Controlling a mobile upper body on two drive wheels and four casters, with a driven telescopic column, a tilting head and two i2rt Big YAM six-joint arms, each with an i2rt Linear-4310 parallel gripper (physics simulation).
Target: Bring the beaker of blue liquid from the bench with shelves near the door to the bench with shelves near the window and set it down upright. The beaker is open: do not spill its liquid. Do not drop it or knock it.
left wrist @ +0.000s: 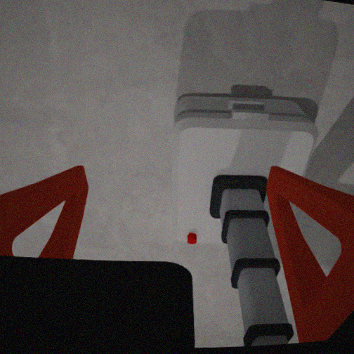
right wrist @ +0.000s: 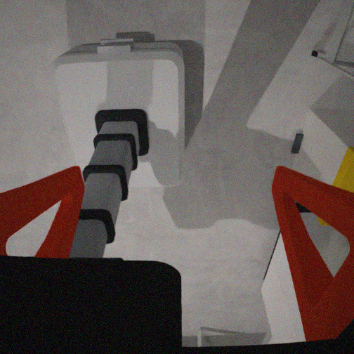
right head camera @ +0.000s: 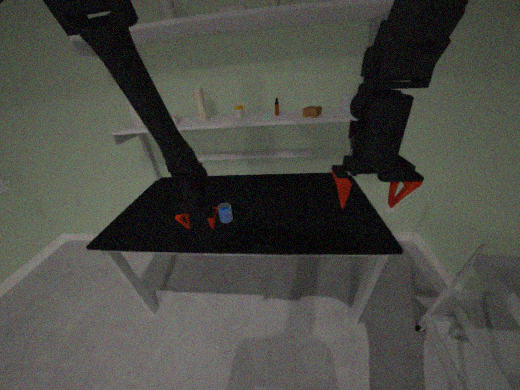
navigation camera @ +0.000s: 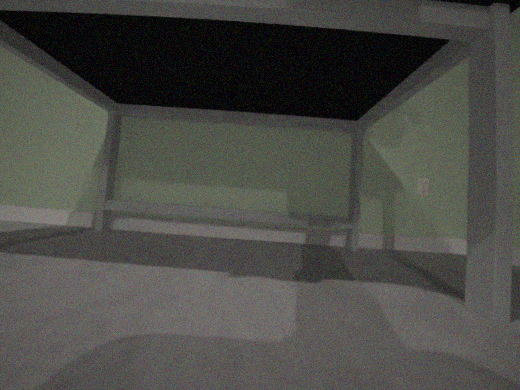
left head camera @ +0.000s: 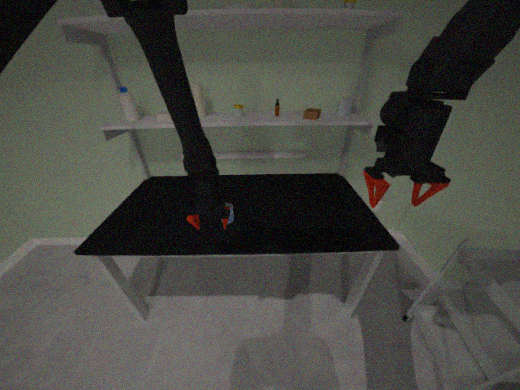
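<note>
The beaker of blue liquid (left head camera: pixel 230 214) (right head camera: pixel 225 213) stands upright on the black top of a bench with shelves (left head camera: pixel 300 220) (right head camera: pixel 300 220). In the left head view the left arm partly hides it; it does not show in the left wrist view. My left gripper (left head camera: pixel 212 227) (right head camera: pixel 201 227) (left wrist: pixel 177 176) is open and empty. It appears just left of the beaker in the head views, but its wrist view shows floor below, so it hangs apart from the beaker, nearer to me. My right gripper (left head camera: pixel 394 205) (right head camera: pixel 367 206) (right wrist: pixel 177 176) is open and empty, to the right.
The wall shelf (left head camera: pixel 240 121) (right head camera: pixel 250 121) above the bench holds a blue-capped bottle (left head camera: pixel 129 106), a brown bottle (left head camera: pixel 277 108) (right head camera: pixel 277 107) and a brown block (left head camera: pixel 312 114) (right head camera: pixel 312 111). A pale framed object stands at the lower right. Bench legs (left head camera: pixel 125 287) (navigation camera: pixel 482 175) stand ahead.
</note>
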